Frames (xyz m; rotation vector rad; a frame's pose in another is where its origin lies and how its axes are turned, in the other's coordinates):
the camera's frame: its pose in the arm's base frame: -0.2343 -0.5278 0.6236 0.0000 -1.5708 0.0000
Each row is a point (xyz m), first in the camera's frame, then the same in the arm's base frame.
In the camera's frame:
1: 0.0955 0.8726 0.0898
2: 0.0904 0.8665 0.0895
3: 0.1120 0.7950 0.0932
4: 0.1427 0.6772 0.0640
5: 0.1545 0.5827 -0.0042
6: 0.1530 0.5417 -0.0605
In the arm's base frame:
1: -0.3241 0.3448 0.7191
2: -0.3238 0.3387 0.7140
3: -0.3275 0.2672 0.7356
4: -0.2983 0.1494 0.7663
5: -0.2301 0.0549 0.7781
6: -0.1738 0.0139 0.7766

